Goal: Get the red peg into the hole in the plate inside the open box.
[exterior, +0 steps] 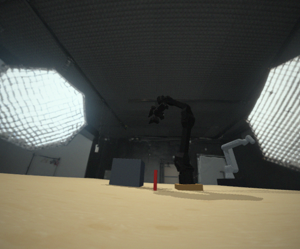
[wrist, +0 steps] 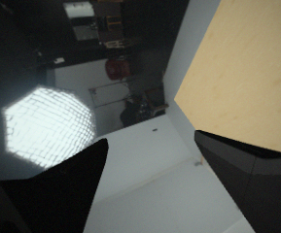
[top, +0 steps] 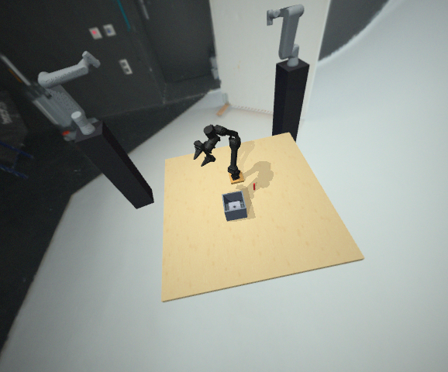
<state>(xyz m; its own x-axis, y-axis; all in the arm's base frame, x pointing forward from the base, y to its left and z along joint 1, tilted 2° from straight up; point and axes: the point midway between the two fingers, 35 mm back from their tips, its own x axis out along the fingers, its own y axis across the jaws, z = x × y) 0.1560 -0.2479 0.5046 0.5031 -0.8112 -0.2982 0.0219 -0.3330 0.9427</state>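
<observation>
Right now my gripper tip is 470 mm above the red peg, 370 mm to the right of it and 10 mm past it. Round my gripper tip: light plate: 470 mm below, 150 mm to the left, 110 mm ahead.
</observation>
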